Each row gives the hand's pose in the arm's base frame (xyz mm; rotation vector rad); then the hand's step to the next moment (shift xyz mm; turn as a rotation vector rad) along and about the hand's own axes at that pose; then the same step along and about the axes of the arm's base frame.
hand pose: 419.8 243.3 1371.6 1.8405 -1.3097 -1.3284
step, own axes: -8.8 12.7 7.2 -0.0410 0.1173 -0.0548
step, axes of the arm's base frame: -12.2 3.8 11.3 0.0006 -0.0166 0.1348
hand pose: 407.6 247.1 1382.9 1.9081 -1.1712 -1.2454
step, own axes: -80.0 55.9 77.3 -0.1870 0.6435 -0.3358
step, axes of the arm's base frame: -105.4 46.0 47.7 0.0422 -0.1247 0.7379
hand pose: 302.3 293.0 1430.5 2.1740 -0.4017 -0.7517
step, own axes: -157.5 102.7 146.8 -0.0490 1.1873 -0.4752
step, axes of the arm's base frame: -218.6 -71.6 63.1 0.2162 -0.4627 1.1735
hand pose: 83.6 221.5 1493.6 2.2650 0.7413 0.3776
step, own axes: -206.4 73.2 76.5 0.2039 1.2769 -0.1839
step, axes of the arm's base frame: -99.1 -209.4 -12.6 0.5867 -0.5188 1.0452
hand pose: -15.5 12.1 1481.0 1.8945 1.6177 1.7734
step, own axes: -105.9 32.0 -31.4 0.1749 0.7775 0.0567
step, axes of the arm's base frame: 19.9 -106.0 -39.8 0.4740 -0.1857 0.6158
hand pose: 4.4 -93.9 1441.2 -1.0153 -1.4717 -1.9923
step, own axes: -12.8 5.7 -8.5 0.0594 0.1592 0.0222
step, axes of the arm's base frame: 9.7 -10.7 -7.9 0.0854 -0.0266 0.1461
